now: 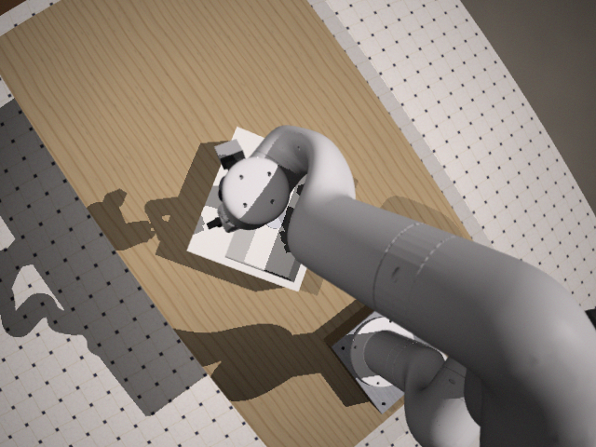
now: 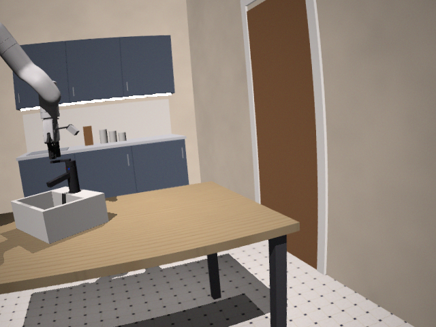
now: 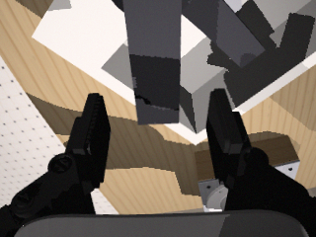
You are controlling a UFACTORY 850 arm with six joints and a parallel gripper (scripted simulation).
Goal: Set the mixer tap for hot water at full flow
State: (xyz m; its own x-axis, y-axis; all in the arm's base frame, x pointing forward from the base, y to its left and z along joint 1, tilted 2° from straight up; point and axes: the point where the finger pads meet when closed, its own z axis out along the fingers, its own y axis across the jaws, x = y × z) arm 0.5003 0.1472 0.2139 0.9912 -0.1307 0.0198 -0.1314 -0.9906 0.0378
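Now: hand 20 mm short of the black lever and 30 mm above it. Round my hand: white sink basin 30 mm behind, 80 mm to the right, 260 mm below.
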